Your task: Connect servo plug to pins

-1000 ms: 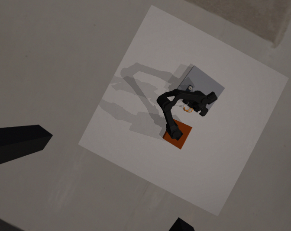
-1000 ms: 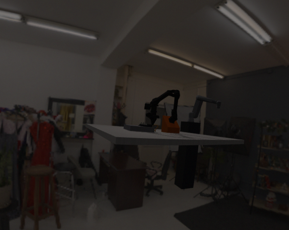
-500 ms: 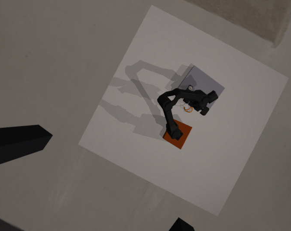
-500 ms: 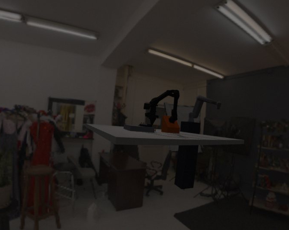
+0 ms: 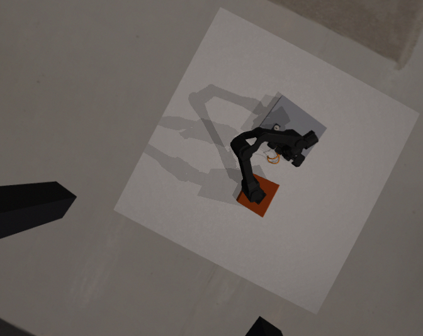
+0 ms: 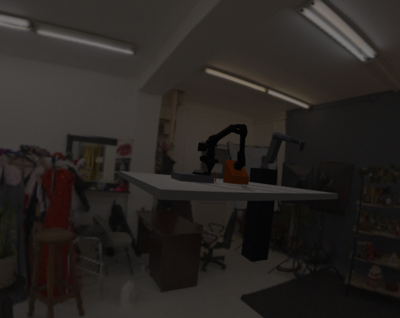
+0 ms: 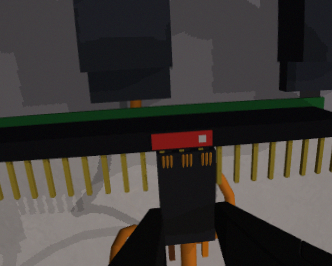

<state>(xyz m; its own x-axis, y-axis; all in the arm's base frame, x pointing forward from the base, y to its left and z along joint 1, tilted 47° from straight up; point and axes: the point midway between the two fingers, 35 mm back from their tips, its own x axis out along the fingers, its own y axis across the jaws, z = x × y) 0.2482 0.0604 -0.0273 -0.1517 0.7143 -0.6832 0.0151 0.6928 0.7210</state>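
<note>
The red band lies 30 mm ahead of my gripper tip. Round my gripper tip: white dot (30 mm ahead, 10 mm to the right); then grey printed holder (190 mm ahead, 50 mm below, 10 mm to the left); then black pin strip (30 mm ahead, 20 mm to the left, 10 mm below).
</note>
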